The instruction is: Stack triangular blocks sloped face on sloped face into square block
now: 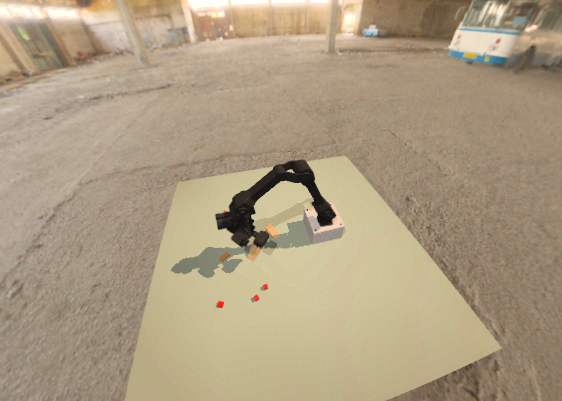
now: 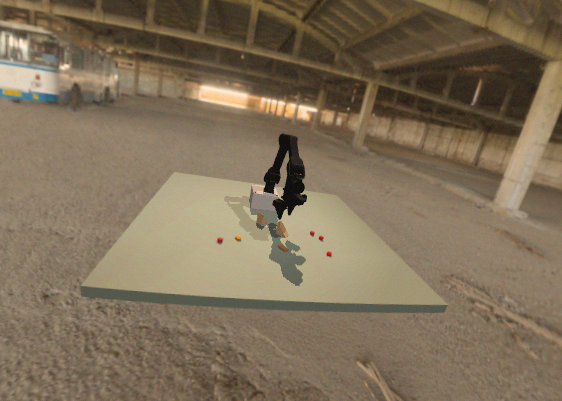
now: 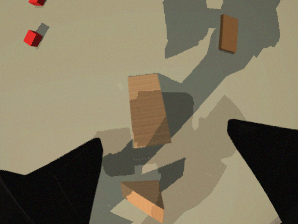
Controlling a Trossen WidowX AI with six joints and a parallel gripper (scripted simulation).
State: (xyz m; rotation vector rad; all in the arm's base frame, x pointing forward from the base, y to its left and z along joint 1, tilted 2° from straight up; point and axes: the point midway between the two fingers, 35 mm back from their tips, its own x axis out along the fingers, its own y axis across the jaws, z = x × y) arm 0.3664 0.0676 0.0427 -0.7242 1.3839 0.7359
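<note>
The flat brown piece is 14 cm ahead of my gripper tip and 9 cm below it. Round my gripper tip: orange piece 20 cm to the right, 11 cm ahead, 9 cm below.
</note>
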